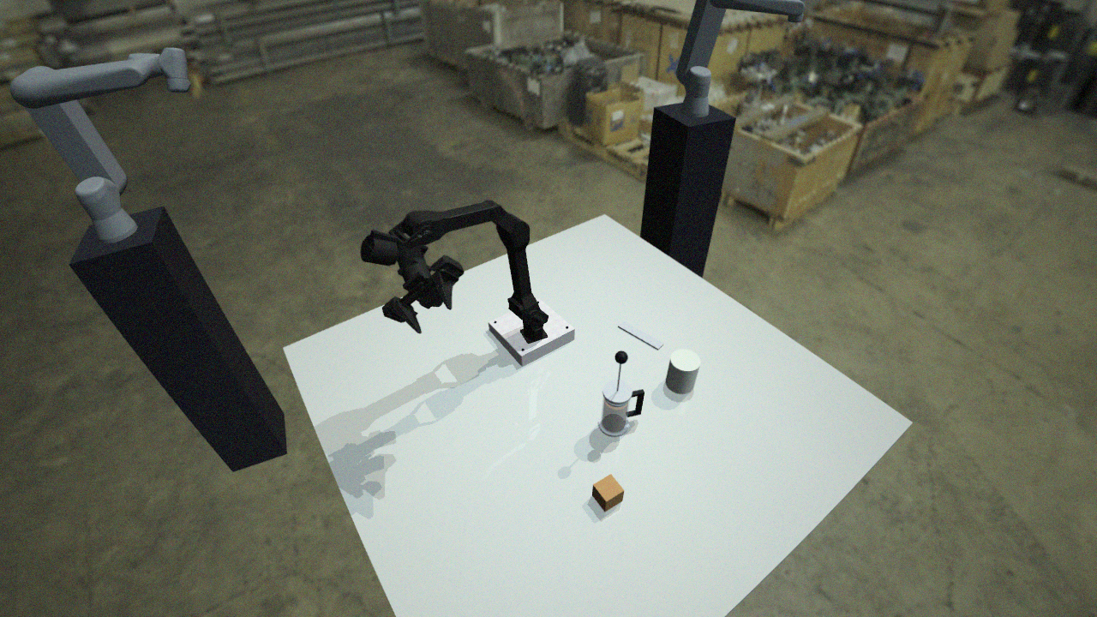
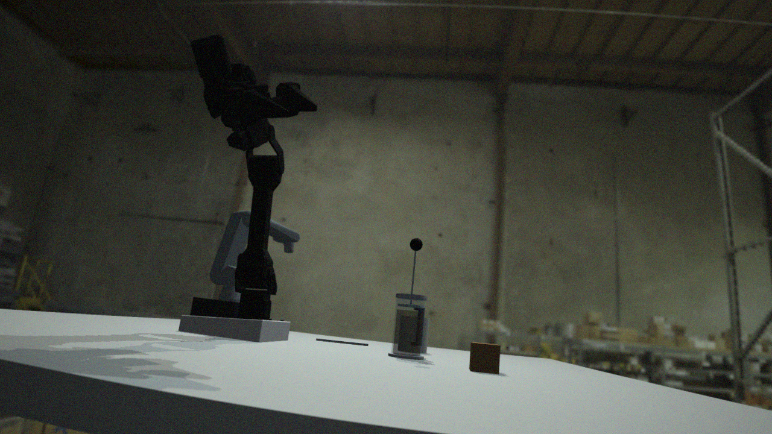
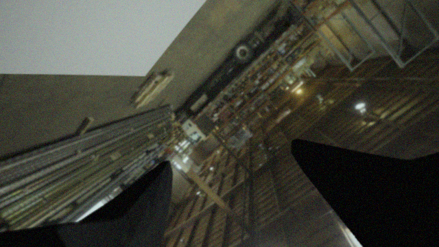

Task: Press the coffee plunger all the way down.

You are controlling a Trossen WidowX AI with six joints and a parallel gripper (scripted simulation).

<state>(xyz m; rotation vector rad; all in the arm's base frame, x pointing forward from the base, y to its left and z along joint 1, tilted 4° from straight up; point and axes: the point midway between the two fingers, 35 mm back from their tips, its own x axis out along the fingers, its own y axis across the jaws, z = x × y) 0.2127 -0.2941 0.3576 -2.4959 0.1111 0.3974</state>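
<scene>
The glass coffee press lies 380 mm to the left of my gripper tip, 280 mm below it and 130 mm ahead of it. Also, from my gripper tip: thin flat strip: 600 mm to the left, 400 mm below, 120 mm behind.
</scene>
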